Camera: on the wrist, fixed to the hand. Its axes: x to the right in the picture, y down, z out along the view.
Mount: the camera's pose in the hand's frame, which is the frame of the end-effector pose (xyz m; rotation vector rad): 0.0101 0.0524 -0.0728 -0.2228 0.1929 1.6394
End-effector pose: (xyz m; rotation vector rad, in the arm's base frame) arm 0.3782 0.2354 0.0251 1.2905 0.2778 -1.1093
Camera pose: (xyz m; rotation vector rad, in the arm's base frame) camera 0.4526 0.2865 0.0268 0.9490 -0.4808 0.4358
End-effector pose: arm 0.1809 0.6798 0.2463 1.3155 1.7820 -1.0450
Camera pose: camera 0.2245 0.7578 0.2593 2.0188 0.3882 0.2120
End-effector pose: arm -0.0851 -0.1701 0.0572 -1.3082 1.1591 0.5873
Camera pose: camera -0.1503 -0.2288 0.0360 -0.2834 2.2617 1.7851
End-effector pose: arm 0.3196 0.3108 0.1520 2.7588 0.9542 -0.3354
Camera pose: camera 0.3708 0.2954 0.2247 2.3932 -1.2277 0.3035
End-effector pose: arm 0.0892 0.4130 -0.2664 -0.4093 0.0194 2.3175
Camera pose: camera 0.0667 0.3731 -0.3442 0.5473 -0.1628 -2.2011
